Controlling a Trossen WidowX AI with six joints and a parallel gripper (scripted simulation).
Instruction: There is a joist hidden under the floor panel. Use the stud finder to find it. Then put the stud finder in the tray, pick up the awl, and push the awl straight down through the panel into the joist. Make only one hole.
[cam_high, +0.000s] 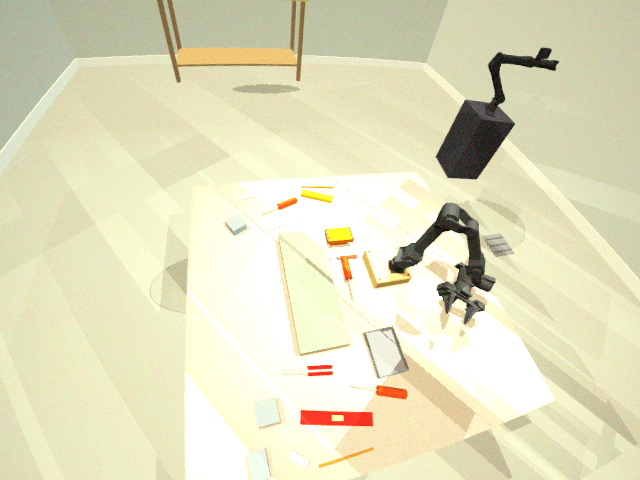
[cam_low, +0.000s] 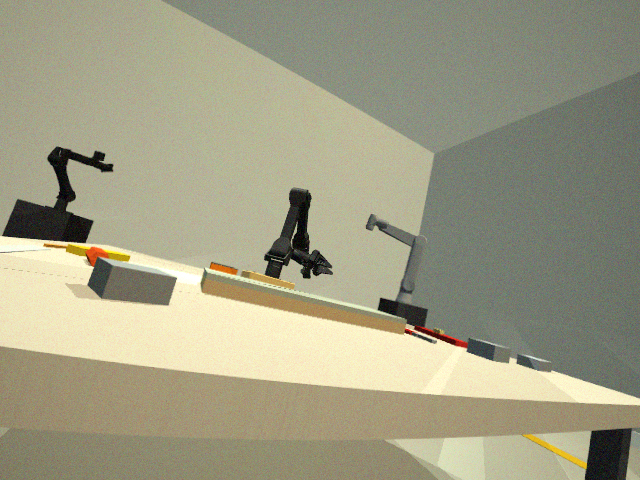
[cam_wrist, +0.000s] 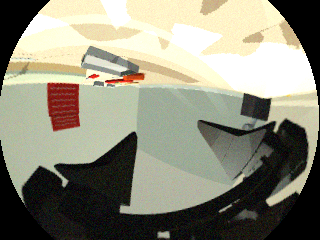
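Now: the orange stud finder 450 mm to the right of my gripper tip, 360 mm ahead of it and 140 mm below it. The rest, counted from my gripper tip: yellow bar: 740 mm to the right, 410 mm ahead, 140 mm below; then grey tray: 230 mm ahead, 140 mm below, 50 mm to the left; then red level: 440 mm ahead, 250 mm to the left, 130 mm below.
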